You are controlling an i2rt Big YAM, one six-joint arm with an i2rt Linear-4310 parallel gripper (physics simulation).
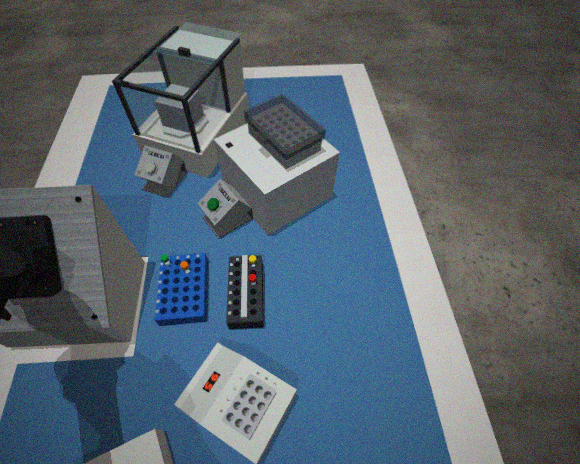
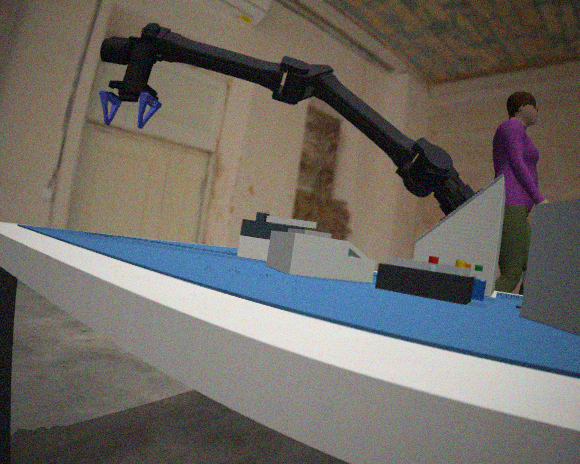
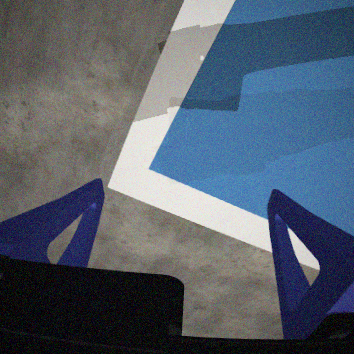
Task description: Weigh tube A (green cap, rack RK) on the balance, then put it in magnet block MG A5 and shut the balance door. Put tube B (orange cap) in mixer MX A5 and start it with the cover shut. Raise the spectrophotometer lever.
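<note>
Tube A's green cap and tube B's orange cap stand near the back-left of the blue rack. The black block, with a light centre bar, holds yellow- and red-capped tubes. The framed glass balance is at the back left with a grey holder inside; its door state is unclear. The white box, apparently the mixer, has a dark see-through cover lying over its tray. My gripper is open and empty, high above the table corner. The spectrophotometer lever cannot be made out.
Two small control boxes stand before the balance and mixer. A white well block shows a red display. Part of another white box shows at the bottom edge. The arm's slanted base mount is beside the rack.
</note>
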